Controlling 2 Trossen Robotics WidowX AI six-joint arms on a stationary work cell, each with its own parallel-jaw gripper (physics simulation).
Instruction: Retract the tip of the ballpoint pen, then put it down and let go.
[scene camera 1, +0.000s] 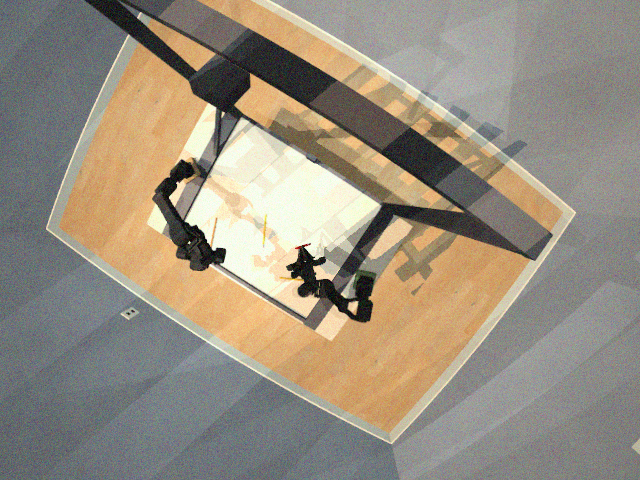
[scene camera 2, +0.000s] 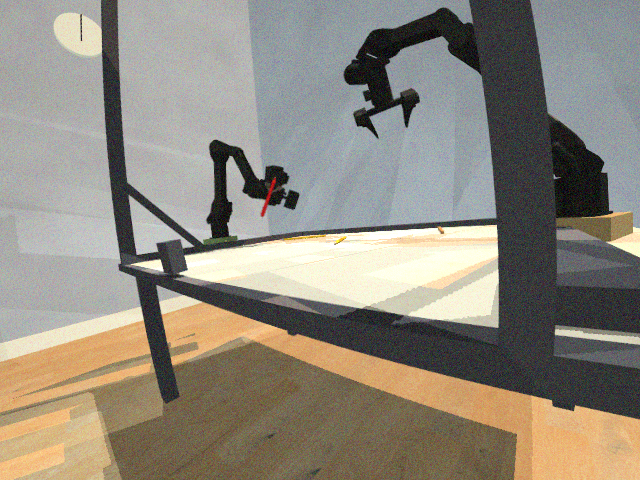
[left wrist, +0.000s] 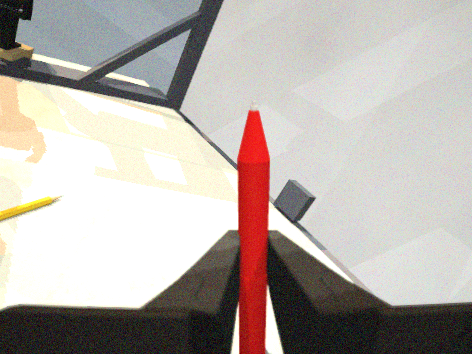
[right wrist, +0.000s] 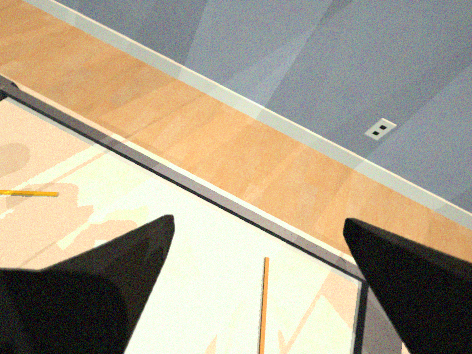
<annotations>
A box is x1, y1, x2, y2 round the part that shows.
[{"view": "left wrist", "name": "my left gripper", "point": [252, 241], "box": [0, 229, 471, 353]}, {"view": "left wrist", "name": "red ballpoint pen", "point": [253, 163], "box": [237, 101, 271, 353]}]
</annotations>
